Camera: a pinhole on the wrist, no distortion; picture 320 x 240 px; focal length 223.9 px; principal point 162.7 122.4 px. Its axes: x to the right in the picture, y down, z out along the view. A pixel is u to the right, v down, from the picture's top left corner.
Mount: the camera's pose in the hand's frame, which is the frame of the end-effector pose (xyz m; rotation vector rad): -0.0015 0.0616 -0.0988 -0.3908 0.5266 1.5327
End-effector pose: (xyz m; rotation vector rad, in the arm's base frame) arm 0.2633 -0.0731 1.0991 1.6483 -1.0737 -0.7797
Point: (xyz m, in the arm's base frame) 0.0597 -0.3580 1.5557
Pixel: 281 50
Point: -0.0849 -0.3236 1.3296
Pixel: 164 101
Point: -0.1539 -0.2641 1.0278
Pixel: 22 141
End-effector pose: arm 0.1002 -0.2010 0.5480 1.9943 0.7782 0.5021
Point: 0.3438 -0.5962 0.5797
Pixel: 121 185
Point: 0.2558 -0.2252 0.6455
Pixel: 135 20
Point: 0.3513 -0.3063 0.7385
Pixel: 206 55
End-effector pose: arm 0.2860 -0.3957 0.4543 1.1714 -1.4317 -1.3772
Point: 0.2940 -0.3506 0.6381
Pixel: 251 224
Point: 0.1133 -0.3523 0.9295
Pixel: 278 147
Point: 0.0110 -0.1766 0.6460
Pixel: 110 227
